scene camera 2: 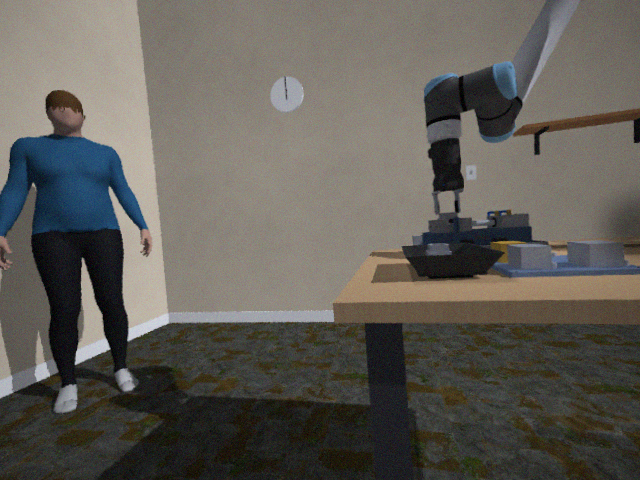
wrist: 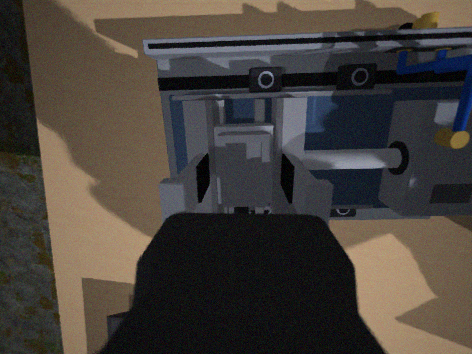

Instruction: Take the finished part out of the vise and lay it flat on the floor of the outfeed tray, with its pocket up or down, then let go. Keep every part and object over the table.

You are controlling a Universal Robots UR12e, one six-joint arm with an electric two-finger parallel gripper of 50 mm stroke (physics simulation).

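Frame: origin at the arm's base, x right, y back, z down, level; millimetres.
Seen in the pictures: gripper, fingertip midpoint: [scene camera 2: 447, 213] [wrist: 245, 169].
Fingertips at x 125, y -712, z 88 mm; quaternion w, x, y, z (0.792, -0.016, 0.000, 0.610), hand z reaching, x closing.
Offsets run from my fingertips to a thing's top centre. "pt": to the spot under its first point.
The finished part {dz -2, dx -2, dy +0 mm} [scene camera 2: 449, 215] [wrist: 242, 187], a light grey block with a stepped pocket facing up, sits between the jaws of the vise {dz +14, dx +20, dy +64 mm} [scene camera 2: 478, 236] [wrist: 350, 115]. My gripper [scene camera 2: 447, 207] [wrist: 245, 169] is open and empty, pointing down over the part. Its fingertips are left and right of the part in the wrist view, with a gap on each side; their exact height against it is hard to tell. A black tray with sloped walls [scene camera 2: 457, 266], apparently the outfeed tray, stands in front of the vise and holds a grey piece {dz +66, dx -315, dy -35 mm} [scene camera 2: 438, 249].
A blue board [scene camera 2: 573, 270] right of the tray bears grey blocks {dz +69, dx -397, dy +101 mm} [scene camera 2: 529, 256] {dz +69, dx -387, dy +190 mm} [scene camera 2: 596, 253]. A yellow object {dz +69, dx -308, dy +90 mm} [scene camera 2: 504, 251] is behind them. Blue-and-yellow handles {pt dz +7, dx +78, dy +125 mm} [wrist: 459, 102] stand at the vise's right end. The table edge [scene camera 2: 465, 312] is near the tray. A person [scene camera 2: 74, 180] stands left.
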